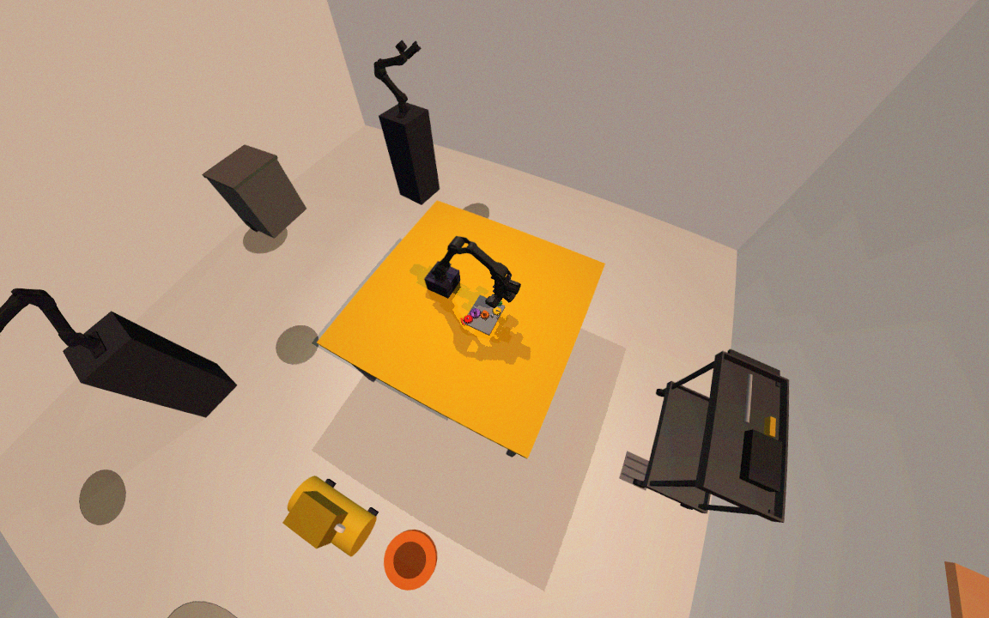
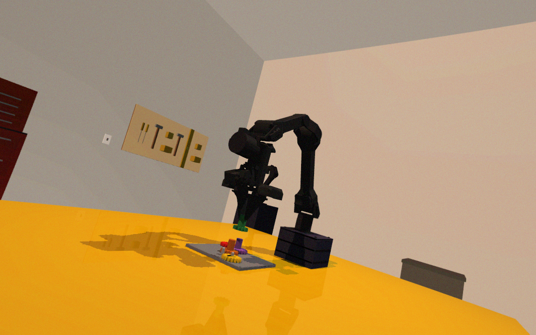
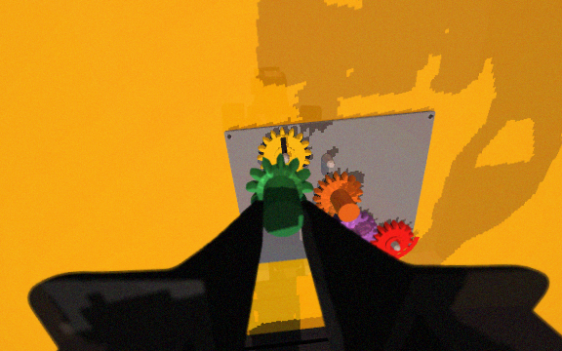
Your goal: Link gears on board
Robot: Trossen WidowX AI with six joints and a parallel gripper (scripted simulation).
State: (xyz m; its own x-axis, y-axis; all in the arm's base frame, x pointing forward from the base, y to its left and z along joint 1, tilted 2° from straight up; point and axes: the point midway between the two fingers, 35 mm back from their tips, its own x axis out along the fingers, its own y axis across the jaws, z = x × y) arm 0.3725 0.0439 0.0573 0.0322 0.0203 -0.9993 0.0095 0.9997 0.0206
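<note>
Right now my gripper tip is 50 mm past the orange gear, 70 mm to the left of it and 90 mm above it. Round my gripper tip: green gear 10 mm below; red gear 110 mm behind, 140 mm to the right, 100 mm below; purple gear 100 mm behind, 90 mm to the right, 90 mm below.
</note>
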